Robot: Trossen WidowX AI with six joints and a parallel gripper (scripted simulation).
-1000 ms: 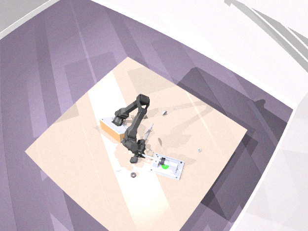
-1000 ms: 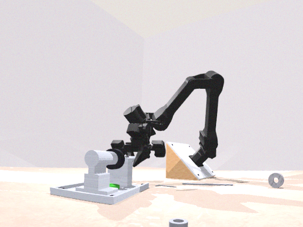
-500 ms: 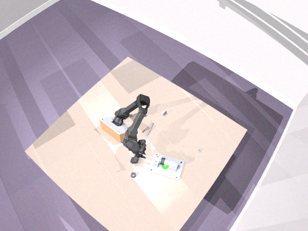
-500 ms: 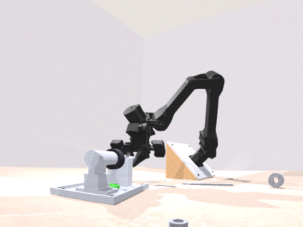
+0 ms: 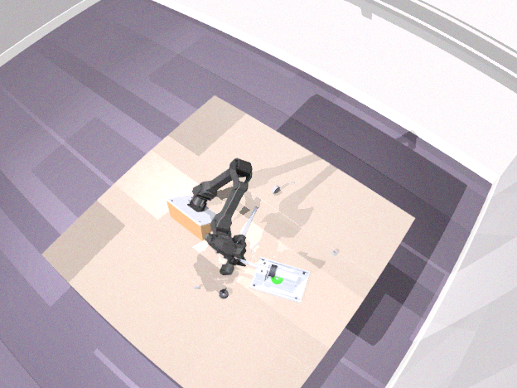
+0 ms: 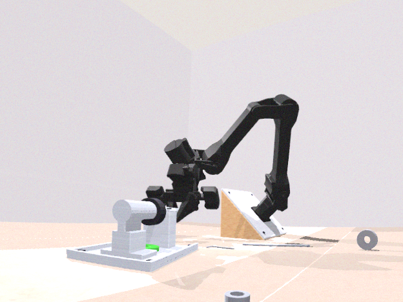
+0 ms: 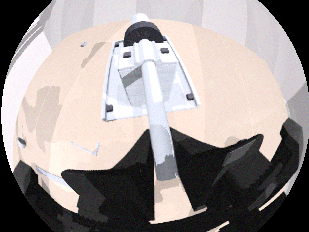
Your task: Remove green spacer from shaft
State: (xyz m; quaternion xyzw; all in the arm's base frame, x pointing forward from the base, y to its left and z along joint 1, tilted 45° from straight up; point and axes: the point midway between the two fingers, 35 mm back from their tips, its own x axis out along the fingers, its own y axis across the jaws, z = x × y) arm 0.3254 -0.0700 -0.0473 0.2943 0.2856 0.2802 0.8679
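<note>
My gripper tip is 5 cm short of the grey shaft, 2 cm to the right of it and 2 cm below it. From my gripper tip the other things lie so: green spacer 13 cm ahead, 5 cm to the left, 4 cm below; dark spacer 10 cm ahead, 4 cm to the left, 2 cm above.
</note>
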